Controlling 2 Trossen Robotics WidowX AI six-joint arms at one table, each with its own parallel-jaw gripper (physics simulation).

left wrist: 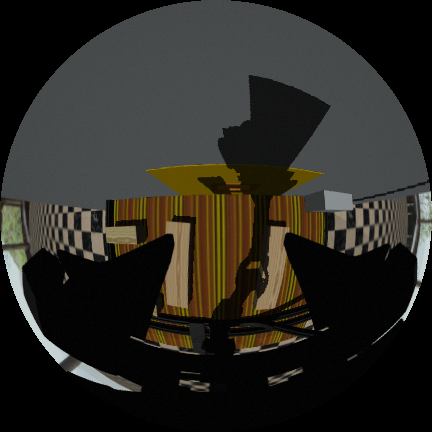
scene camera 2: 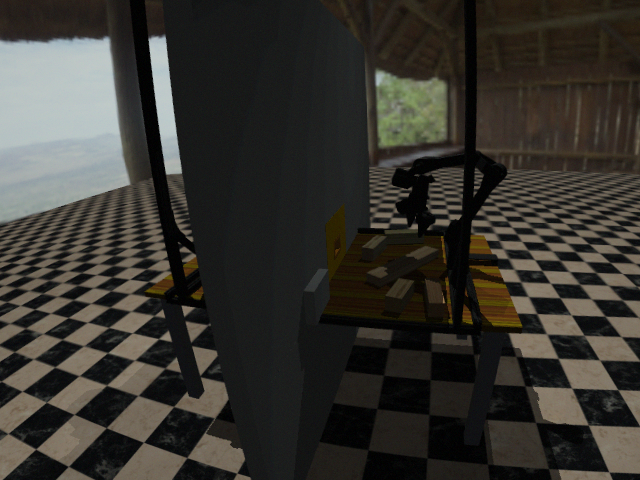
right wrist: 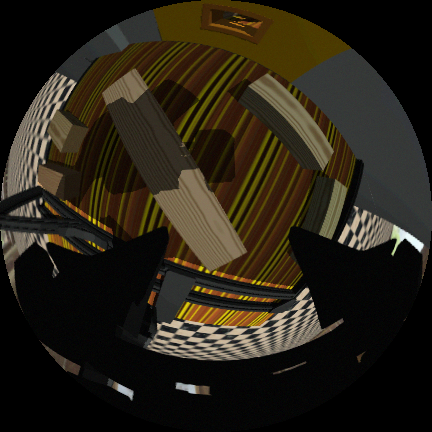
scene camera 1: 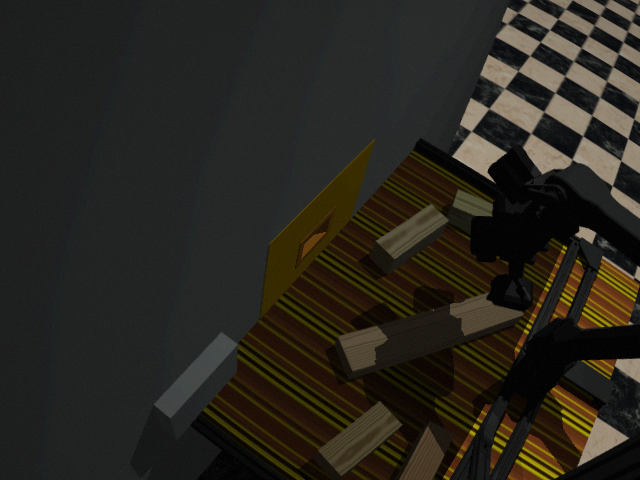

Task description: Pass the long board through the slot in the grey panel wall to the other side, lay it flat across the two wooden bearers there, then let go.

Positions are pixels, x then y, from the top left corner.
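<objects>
In the right wrist view my left gripper is out of frame; it shows in the left wrist view (230,239). My right gripper appears in scene camera 1 (489,274), in scene camera 2 and in the right wrist view. On my right gripper, (right wrist: 341,279) and (scene camera 2: 410,212) are the same spot.
</objects>
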